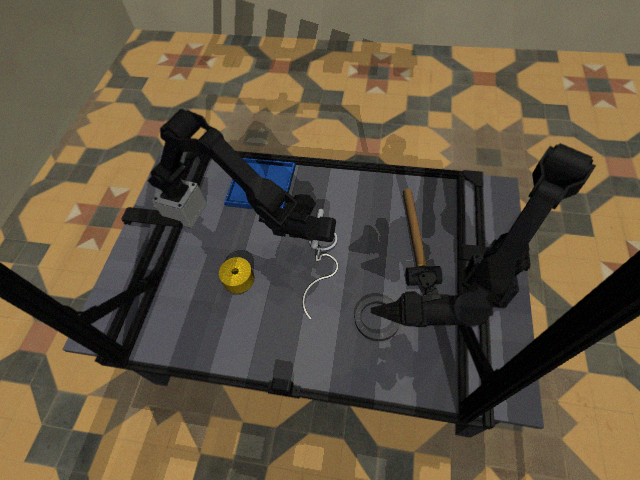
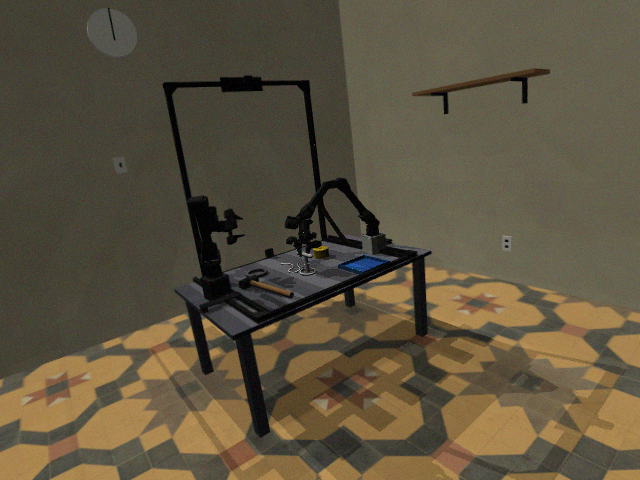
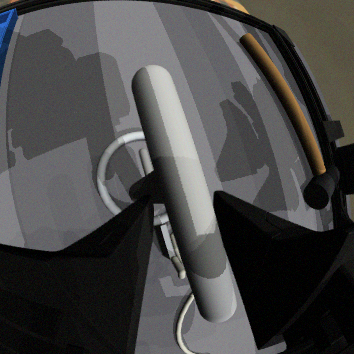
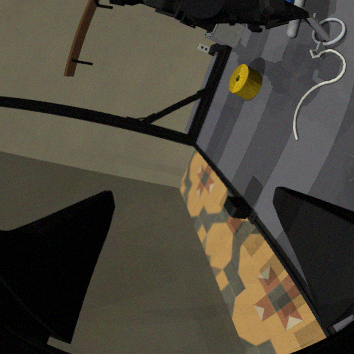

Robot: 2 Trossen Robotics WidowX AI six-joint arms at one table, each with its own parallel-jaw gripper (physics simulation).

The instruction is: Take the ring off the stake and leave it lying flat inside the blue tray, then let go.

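Places are measured from the left arm's base along level axes (x right, y ahead, z up), in metres.
Pixels of known places: left gripper, fingertip midpoint: (image 2: 303, 257) (image 3: 183, 200) (image 4: 304, 16); right gripper, fingertip midpoint: (image 1: 375, 311) (image 2: 243, 227) (image 4: 195, 197); left arm's base, link origin: (image 1: 174, 191) (image 2: 373, 234) (image 4: 212, 25); right arm's base, link origin: (image 2: 214, 276).
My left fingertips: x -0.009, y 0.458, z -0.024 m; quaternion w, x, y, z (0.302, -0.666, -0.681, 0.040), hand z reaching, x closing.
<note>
For each thing: its top centre in the pictures, then the offset to it from my left fingertips. "spot": a spot on its surface instead.
- dark ring, top centre: (image 1: 377, 317) (image 2: 256, 271) dx +0.169, dy +0.220, dz -0.065 m
- thin white ring, surface spot: (image 3: 102, 175) spot: dx -0.026, dy -0.039, dz -0.069 m
- upright post, surface spot: (image 2: 306, 265) spot: dx -0.017, dy -0.001, dz -0.040 m
- thick pale bar, top centre: (image 3: 198, 201) (image 4: 293, 7) (image 1: 317, 226) dx +0.000, dy -0.005, dz +0.026 m
- blue tray, top centre: (image 1: 260, 181) (image 2: 363, 262) dx -0.162, dy -0.266, dz -0.057 m
- white cord, surface spot: (image 4: 345, 65) (image 1: 338, 265) spot: dx +0.048, dy +0.071, dz -0.076 m
- yellow cylinder, top centre: (image 1: 234, 271) (image 4: 237, 77) (image 2: 320, 248) dx +0.176, dy -0.190, dz -0.030 m
- hammer with a wooden handle, top centre: (image 3: 307, 106) (image 1: 417, 228) (image 2: 266, 281) dx -0.113, dy +0.258, dz -0.030 m
A dark ring (image 1: 360, 316) (image 2: 248, 272) lies flat on the table. I cannot make out a stake in it. A white stand has a thin white ring (image 1: 335, 241) (image 3: 102, 175) (image 4: 344, 32) at its foot, an upright post (image 2: 306, 265) and a thick pale bar (image 3: 175, 160) (image 4: 293, 27) on top. My left gripper (image 3: 183, 200) (image 2: 305, 248) is partly closed around that bar; table shows between one finger and the bar. The blue tray (image 1: 279, 162) (image 2: 361, 264) (image 3: 4, 25) holds no ring. My right gripper (image 1: 374, 311) (image 2: 241, 227) (image 4: 195, 197) is open, empty and high above the table.
A white cord (image 1: 337, 268) (image 4: 345, 65) curls from the stand. A yellow cylinder (image 1: 236, 276) (image 2: 320, 252) (image 4: 246, 82) stands nearby. A hammer with a wooden handle (image 1: 415, 232) (image 2: 271, 287) (image 3: 290, 95) lies near my right arm. Black frame bars (image 1: 382, 167) edge the table.
</note>
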